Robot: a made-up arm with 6 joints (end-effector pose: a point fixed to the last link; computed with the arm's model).
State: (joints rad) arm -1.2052 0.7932 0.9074 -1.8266 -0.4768 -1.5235
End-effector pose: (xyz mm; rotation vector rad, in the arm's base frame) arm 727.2 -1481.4 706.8 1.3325 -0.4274 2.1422
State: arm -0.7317 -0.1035 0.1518 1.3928 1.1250 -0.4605
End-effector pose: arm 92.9 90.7 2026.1 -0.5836 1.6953 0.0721
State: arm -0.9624 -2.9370 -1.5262 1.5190 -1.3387 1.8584
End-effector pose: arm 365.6 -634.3 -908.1 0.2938 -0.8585 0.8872
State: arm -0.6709 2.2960 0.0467 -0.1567 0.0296 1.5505
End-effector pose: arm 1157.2 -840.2 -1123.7 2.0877 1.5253 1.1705
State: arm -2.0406 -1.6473 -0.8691 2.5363 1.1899 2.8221
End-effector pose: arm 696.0 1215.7 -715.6 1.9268 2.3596 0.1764
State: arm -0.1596 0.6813 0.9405 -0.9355 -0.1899 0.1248
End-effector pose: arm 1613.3 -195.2 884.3 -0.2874 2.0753 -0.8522
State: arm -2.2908 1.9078 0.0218 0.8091 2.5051 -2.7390
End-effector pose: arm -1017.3 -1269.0 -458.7 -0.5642 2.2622 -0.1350
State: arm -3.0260 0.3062 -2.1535 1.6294 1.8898 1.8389
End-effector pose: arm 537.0 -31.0 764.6 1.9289 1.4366 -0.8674
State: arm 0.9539 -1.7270 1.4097 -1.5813 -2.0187 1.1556
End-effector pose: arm -802.2 -843.8 868.4 -1.2892 -0.7479 -0.3671
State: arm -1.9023 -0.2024 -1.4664 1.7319 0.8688 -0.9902
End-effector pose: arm 467.8 1061.6 975.2 -1.3767 0.5875 -2.0875
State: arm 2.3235 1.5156 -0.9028 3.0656 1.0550 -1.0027
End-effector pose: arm -1019.2 1000.0 1056.7 0.7128 0.9590 -1.7158
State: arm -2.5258 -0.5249 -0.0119 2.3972 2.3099 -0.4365
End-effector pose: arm 790.4 445.9 1660.9 0.2450 -2.6834 0.8048
